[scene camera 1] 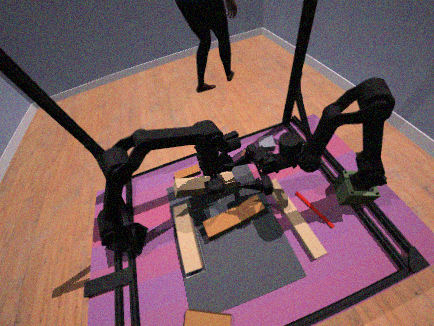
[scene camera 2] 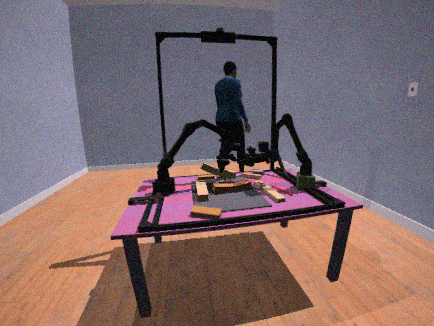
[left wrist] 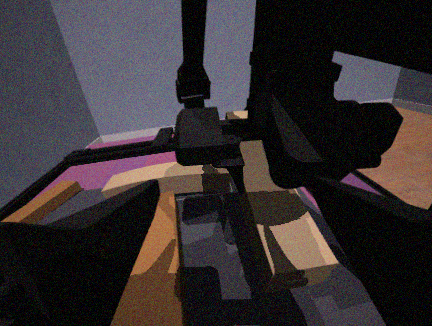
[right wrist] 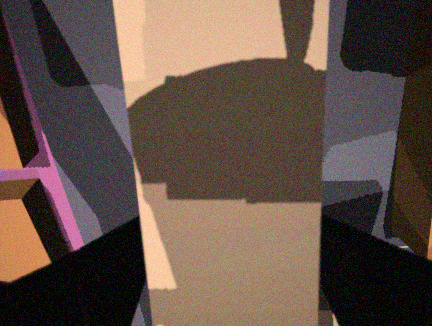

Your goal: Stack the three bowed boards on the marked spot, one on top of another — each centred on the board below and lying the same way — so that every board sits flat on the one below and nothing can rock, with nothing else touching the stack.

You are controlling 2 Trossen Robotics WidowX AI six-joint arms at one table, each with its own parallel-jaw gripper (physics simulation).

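Places are measured from the left arm's base along level axes (x right, y ahead, z up), in millimetres.
Pixels of known places: left gripper, fingertip midpoint: (scene camera 1: 235, 175) (scene camera 2: 235, 161) (left wrist: 235, 185); right gripper, fingertip midpoint: (scene camera 2: 220, 172) (left wrist: 264, 189) (right wrist: 229, 224); left arm's base at its link origin: (scene camera 1: 360, 182) (scene camera 2: 305, 174); right arm's base at its link origin: (scene camera 1: 121, 235) (scene camera 2: 163, 180).
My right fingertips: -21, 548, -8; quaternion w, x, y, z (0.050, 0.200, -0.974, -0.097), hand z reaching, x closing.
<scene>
For each thing: its top centre in the pictures, then the offset to it from my right fingertips, as dx, dy, dz. "pt": a spot on its surface instead. Level surfaces: height alone.
- pale bowed board at its top centre: (left wrist: 167, 169) (scene camera 1: 185, 233) (scene camera 2: 201, 184) -190, +68, -28
- thinly outlined spot at a spot on its surface: (scene camera 1: 204, 271) pt -300, -11, -78
- orange bowed board at its top centre: (left wrist: 148, 258) (scene camera 1: 234, 214) (scene camera 2: 232, 182) -107, -104, -30
- red rod at its top centre: (scene camera 1: 313, 208) (scene camera 2: 281, 189) -50, -402, -79
- dark mat at its surface level: dz -78
- orange block at its top centre: (left wrist: 40, 198) (scene camera 1: 206, 324) (scene camera 2: 206, 209) -436, -46, -53
- orange piece at its top centre: (right wrist: 24, 271) (scene camera 1: 186, 171) +89, +134, -61
- light grey block at its top centre: (scene camera 1: 266, 141) +262, -231, -49
A pale bowed board (scene camera 1: 189, 240) (scene camera 2: 202, 190) (left wrist: 165, 175) lies on the thinly outlined spot (scene camera 1: 204, 271) at the mat's left side. An orange bowed board (scene camera 1: 232, 218) (scene camera 2: 231, 187) (left wrist: 155, 240) lies on the mat beside it. My right gripper (scene camera 1: 214, 183) (right wrist: 229, 224) is shut on another pale board (scene camera 1: 189, 186) (left wrist: 295, 242) (right wrist: 230, 250), behind the other two in scene camera 1; in scene camera 2 it looks tilted. My left gripper (scene camera 1: 240, 172) is open and empty, close to the right gripper. Arms and shadows hide much of the held board.
A long pale board (scene camera 1: 302, 225) (scene camera 2: 272, 193) and a red rod (scene camera 1: 315, 210) (scene camera 2: 281, 189) lie right of the dark mat (scene camera 1: 250, 280). An orange block (scene camera 1: 207, 318) (scene camera 2: 206, 212) is at the front. Another orange piece (scene camera 1: 187, 171) and a light grey block (scene camera 1: 268, 142) are at the back.
</scene>
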